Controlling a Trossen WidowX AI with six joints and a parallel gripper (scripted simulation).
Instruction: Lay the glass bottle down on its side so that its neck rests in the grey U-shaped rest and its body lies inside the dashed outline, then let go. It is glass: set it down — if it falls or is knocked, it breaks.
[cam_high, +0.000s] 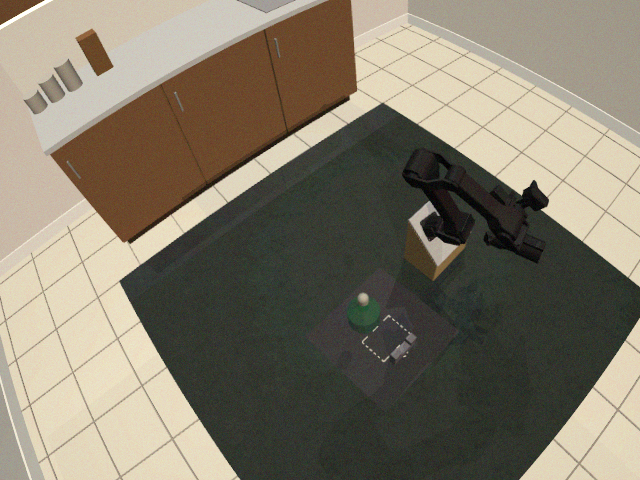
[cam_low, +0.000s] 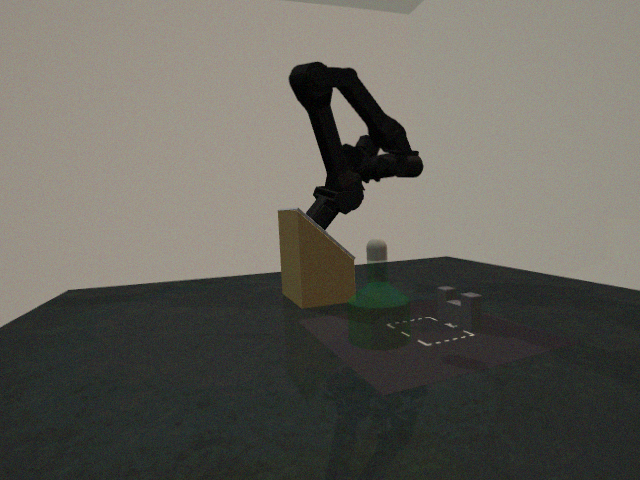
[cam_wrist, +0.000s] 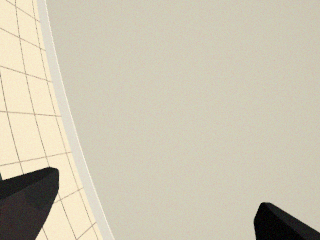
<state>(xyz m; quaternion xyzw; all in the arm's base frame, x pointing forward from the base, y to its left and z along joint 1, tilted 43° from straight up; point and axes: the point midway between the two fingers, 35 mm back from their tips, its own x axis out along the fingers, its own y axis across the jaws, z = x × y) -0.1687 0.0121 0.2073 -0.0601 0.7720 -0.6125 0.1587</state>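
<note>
The green glass bottle is 500 mm ahead of my gripper tip, 110 mm to the right of it and 210 mm below it. The rest, counted from my gripper tip: grey mat (490 mm ahead, 30 mm to the right, 300 mm below).
</note>
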